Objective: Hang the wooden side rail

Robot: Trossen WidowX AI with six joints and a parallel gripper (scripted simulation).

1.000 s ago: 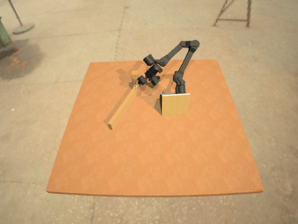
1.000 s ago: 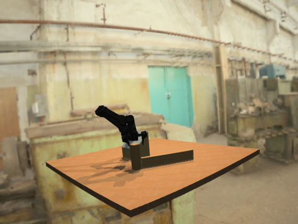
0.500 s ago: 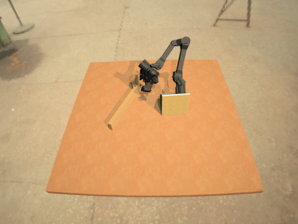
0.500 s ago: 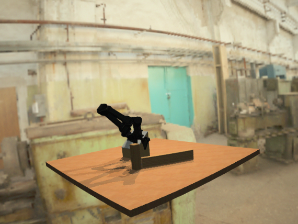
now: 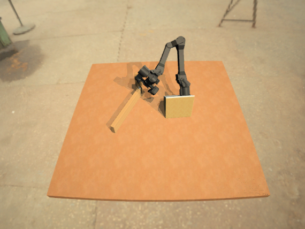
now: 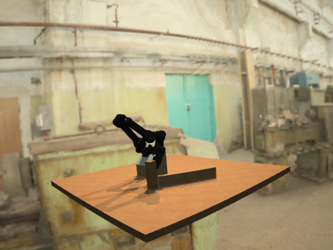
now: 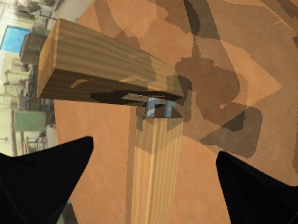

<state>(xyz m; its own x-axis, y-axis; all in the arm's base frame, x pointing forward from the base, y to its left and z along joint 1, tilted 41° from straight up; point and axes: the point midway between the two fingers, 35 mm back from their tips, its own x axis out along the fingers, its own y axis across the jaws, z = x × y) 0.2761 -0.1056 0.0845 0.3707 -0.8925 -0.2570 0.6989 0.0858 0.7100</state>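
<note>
Now: gripper tip 40 mm short of the headboard post, 90 mm to the left of it and 40 mm above it.
</note>
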